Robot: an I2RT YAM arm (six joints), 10 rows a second.
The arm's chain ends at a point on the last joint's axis. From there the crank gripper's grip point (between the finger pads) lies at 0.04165 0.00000 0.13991 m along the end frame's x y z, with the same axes.
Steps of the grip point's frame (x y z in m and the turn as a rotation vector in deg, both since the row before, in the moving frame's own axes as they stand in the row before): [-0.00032, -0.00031, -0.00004, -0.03, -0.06, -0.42]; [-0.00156, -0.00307, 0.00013, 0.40, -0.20, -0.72]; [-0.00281, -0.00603, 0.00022, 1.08, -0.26, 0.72]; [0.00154, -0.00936, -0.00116, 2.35, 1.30, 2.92]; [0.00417, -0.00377, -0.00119, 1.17, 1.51, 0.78]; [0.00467, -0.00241, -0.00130, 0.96, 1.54, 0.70]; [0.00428, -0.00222, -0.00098, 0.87, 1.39, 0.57]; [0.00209, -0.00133, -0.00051, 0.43, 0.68, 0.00]
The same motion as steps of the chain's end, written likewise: [-0.00017, -0.00008, -0.00008, -0.03, -0.06, -0.42]; [-0.00106, -0.00157, -0.00001, 0.40, -0.20, -0.72]; [-0.00219, -0.00391, 0.00005, 1.08, -0.26, 0.72]; [-0.00171, -0.00585, -0.00011, 2.35, 1.30, 2.92]; [0.00048, -0.00152, -0.00002, 1.17, 1.51, 0.78]; [0.00091, -0.00061, -0.00011, 0.96, 1.54, 0.70]; [0.00089, -0.00053, 0.00008, 0.87, 1.39, 0.57]; [0.00043, -0.00028, 0.00000, 0.43, 0.68, 0.00]
